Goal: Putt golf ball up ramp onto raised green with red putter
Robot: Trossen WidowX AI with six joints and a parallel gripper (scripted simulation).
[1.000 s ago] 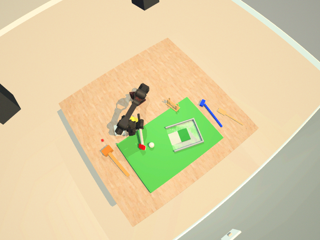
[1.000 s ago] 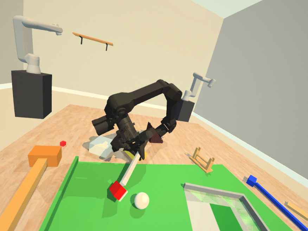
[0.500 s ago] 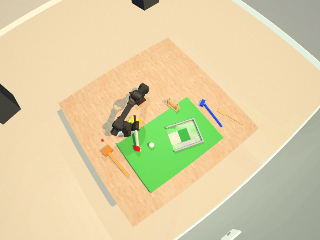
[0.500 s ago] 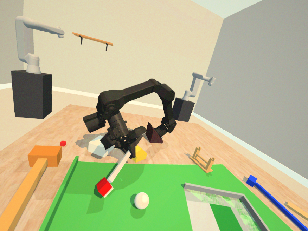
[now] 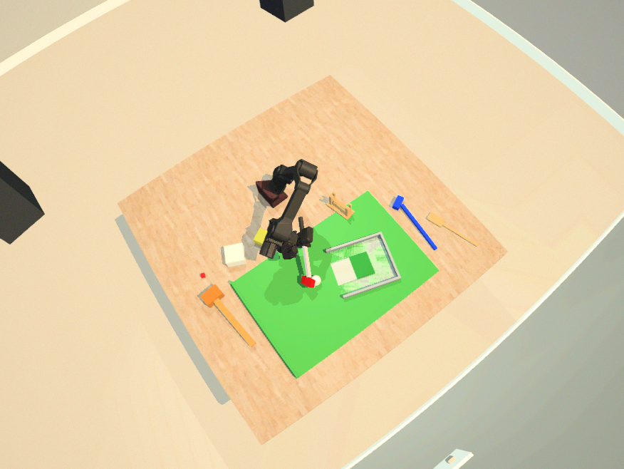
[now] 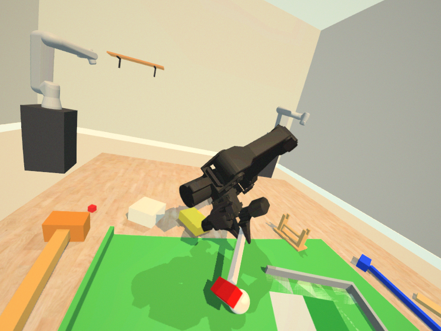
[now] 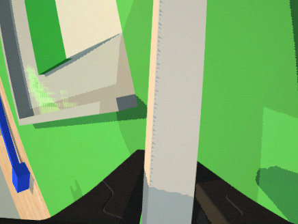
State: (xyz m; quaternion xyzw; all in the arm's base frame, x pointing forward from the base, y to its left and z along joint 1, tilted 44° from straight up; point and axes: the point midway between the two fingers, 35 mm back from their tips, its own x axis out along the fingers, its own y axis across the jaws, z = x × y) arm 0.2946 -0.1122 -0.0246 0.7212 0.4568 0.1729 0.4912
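Right now my gripper tip is 120 mm short of the white golf ball, 70 mm to the left of it and 30 mm above it. The rest, counted from my gripper tip: yellow block: 160 mm behind, 100 mm to the right, 40 mm below; green mat: 160 mm ahead, 10 mm to the right, 60 mm below; red putter: 20 mm ahead, 30 mm to the right, 10 mm above.
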